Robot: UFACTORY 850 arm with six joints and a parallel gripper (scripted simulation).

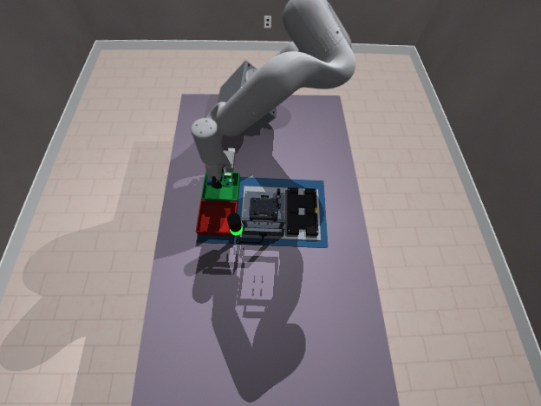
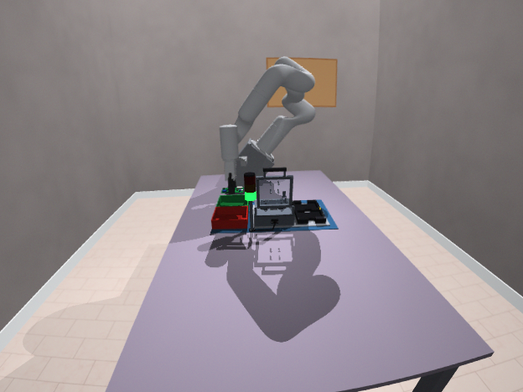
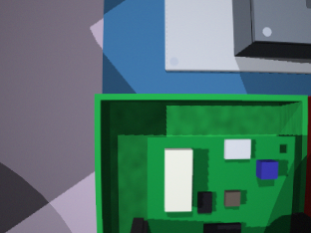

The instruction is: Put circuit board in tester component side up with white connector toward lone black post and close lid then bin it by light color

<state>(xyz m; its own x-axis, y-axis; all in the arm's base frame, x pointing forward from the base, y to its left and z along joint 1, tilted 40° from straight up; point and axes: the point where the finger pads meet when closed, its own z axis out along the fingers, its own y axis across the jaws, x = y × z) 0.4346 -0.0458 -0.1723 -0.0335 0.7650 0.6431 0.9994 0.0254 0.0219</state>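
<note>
Right now the green bin is 10 cm below my hand. Round my hand: green circuit board 1 cm below; red bin 15 cm ahead, 10 cm below; tester nest 21 cm to the left, 10 cm ahead, 4 cm below.
</note>
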